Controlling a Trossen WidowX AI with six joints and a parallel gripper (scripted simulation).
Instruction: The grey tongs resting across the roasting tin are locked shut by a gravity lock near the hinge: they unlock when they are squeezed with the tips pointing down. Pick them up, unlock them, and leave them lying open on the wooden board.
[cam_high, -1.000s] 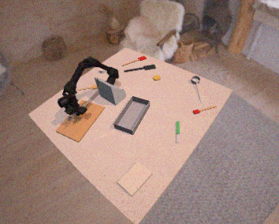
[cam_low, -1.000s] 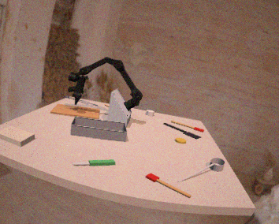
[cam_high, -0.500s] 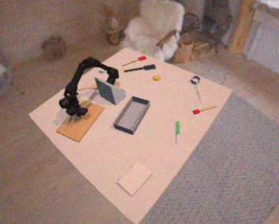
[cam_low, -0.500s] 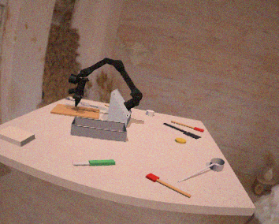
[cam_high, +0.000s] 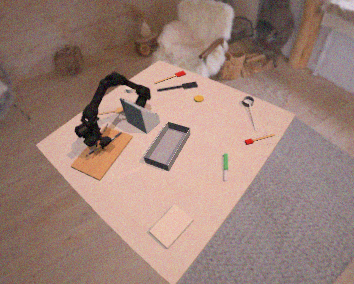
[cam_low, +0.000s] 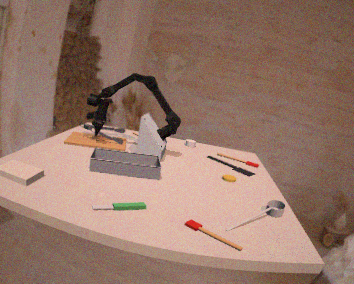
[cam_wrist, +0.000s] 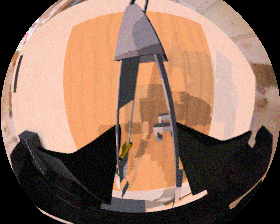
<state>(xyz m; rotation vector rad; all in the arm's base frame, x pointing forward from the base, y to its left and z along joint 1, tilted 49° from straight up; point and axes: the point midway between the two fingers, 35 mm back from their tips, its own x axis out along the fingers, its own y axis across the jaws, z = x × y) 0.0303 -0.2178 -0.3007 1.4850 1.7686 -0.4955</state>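
Right now my gripper tip is 4 cm above the orange wooden board. Also, from my gripper tip: grey roasting tin (31 cm ahead, 29 cm to the left, 2 cm below); green-handled tool (66 cm ahead, 38 cm to the left, 4 cm below); pale block (66 cm ahead, 5 cm to the right, 3 cm below).
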